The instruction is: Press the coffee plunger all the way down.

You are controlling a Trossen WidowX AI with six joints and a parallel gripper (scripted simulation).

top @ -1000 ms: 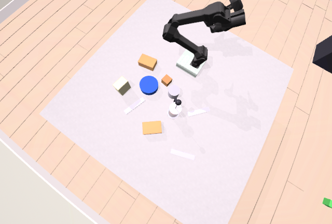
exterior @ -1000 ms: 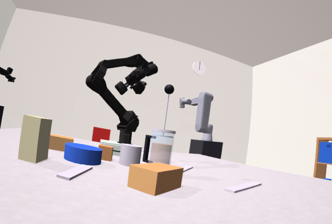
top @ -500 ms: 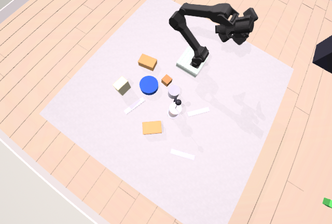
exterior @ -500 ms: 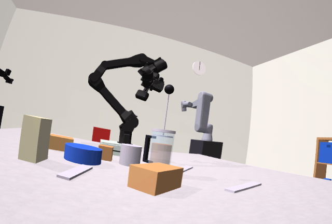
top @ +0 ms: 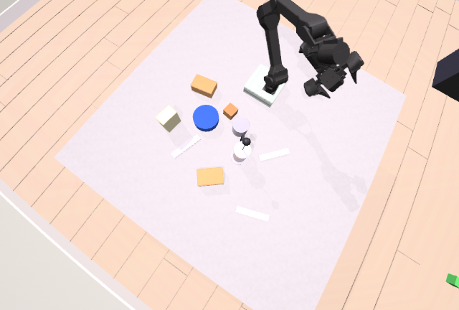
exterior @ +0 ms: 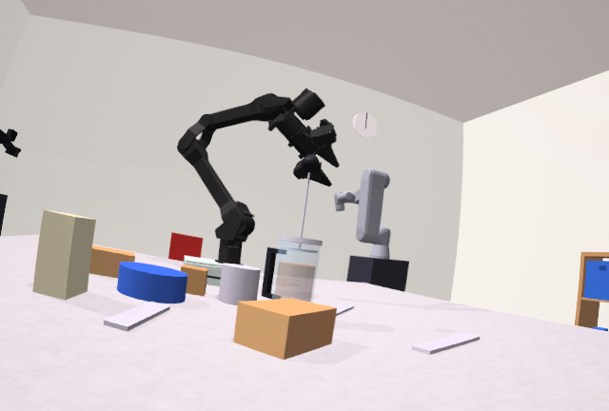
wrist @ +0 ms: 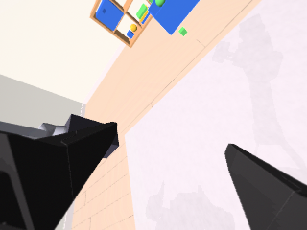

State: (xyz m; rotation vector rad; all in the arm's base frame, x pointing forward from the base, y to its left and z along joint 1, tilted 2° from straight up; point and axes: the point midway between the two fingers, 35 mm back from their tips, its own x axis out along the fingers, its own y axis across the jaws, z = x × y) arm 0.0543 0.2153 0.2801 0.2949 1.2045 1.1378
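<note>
My gripper tip is now 300 mm short of the coffee press, 210 mm to the left of it and 190 mm above it. The rest, counted from my gripper tip: grey cylinder (200 mm ahead, 270 mm to the right, 290 mm below); then small orange cube (150 mm ahead, 350 mm to the right, 300 mm below); then blue disc (240 mm ahead, 430 mm to the right, 300 mm below).
</note>
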